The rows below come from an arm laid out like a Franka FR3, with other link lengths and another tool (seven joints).
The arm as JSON. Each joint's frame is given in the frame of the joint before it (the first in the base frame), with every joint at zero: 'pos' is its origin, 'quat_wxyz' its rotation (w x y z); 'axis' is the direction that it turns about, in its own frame. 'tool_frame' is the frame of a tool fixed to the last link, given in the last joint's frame.
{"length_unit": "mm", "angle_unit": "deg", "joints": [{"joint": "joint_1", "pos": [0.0, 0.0, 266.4], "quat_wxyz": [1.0, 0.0, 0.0, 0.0], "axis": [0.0, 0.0, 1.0]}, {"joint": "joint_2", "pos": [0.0, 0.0, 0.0], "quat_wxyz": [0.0, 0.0, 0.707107, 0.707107], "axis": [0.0, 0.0, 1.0]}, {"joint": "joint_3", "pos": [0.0, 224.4, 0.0], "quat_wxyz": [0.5, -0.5, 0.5, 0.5], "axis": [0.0, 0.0, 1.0]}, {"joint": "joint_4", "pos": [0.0, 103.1, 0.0], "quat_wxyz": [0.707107, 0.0, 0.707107, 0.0], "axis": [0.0, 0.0, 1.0]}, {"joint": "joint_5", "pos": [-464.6, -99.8, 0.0], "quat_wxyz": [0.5, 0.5, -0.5, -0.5], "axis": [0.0, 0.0, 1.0]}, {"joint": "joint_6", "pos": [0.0, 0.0, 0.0], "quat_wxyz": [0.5, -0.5, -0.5, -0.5], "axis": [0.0, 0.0, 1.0]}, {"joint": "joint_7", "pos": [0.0, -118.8, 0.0], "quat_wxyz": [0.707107, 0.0, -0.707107, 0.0], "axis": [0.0, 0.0, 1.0]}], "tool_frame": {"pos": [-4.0, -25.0, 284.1], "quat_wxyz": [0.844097, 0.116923, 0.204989, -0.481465]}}
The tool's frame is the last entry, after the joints.
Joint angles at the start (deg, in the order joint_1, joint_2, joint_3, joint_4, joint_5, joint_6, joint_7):
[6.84, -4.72, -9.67, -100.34, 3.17, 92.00, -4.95]
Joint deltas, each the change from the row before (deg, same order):
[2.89, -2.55, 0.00, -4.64, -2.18, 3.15, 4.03]
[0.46, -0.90, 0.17, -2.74, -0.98, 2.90, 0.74]
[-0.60, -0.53, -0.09, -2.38, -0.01, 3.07, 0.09]
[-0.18, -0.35, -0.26, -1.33, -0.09, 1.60, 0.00]
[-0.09, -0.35, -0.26, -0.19, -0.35, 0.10, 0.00]
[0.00, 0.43, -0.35, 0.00, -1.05, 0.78, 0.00]
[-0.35, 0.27, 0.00, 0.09, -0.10, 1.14, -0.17]
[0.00, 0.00, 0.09, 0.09, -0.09, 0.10, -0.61]
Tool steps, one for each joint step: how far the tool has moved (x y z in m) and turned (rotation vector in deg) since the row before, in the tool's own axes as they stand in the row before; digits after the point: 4 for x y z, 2 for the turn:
[-0.0178, -0.0179, 0.0069, -1.62, 1.66, 0.31]
[-0.0043, -0.0038, 0.0112, -0.21, 1.33, -0.12]
[0.0019, 0.0046, 0.0140, 0.28, 1.01, 1.00]
[0.0009, 0.0038, 0.0074, 0.10, 0.53, 0.51]
[0.0034, 0.0048, -0.0009, -0.19, 0.34, 0.20]
[0.0051, 0.0058, 0.0062, -0.69, 0.83, -0.23]
[0.0068, 0.0011, 0.0028, 0.25, 0.91, 0.30]
[0.0009, -0.0013, -0.0010, 0.34, 0.22, -0.63]

